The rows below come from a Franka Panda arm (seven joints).
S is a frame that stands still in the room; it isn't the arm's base.
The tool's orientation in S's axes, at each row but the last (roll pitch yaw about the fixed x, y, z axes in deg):
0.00, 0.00, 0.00
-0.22, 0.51, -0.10
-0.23, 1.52, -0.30
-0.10, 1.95, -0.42
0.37, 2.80, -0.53
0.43, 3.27, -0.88
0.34, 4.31, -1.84
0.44, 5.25, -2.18
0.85, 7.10, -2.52
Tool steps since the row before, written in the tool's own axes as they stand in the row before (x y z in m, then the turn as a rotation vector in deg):
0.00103, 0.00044, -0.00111, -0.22, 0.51, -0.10
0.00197, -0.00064, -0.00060, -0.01, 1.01, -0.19
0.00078, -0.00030, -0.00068, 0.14, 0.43, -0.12
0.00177, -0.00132, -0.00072, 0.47, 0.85, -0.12
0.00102, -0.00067, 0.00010, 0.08, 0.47, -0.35
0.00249, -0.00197, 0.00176, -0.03, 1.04, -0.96
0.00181, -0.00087, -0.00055, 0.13, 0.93, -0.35
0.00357, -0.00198, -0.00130, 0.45, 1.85, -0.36
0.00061, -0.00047, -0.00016, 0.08, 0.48, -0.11
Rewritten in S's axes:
0.00103, 0.00044, -0.00111, -0.22, 0.51, -0.10
0.00196, -0.00065, -0.00062, -0.01, 1.01, -0.19
0.00076, -0.00031, -0.00070, 0.14, 0.43, -0.13
0.00173, -0.00133, -0.00078, 0.47, 0.85, -0.14
0.00102, -0.00068, 0.00005, 0.07, 0.47, -0.35
0.00255, -0.00202, 0.00160, -0.07, 1.05, -0.95
0.00173, -0.00092, -0.00069, 0.13, 0.93, -0.35
0.00336, -0.00210, -0.00164, 0.49, 1.84, -0.39
0.00056, -0.00049, -0.00024, 0.09, 0.48, -0.11

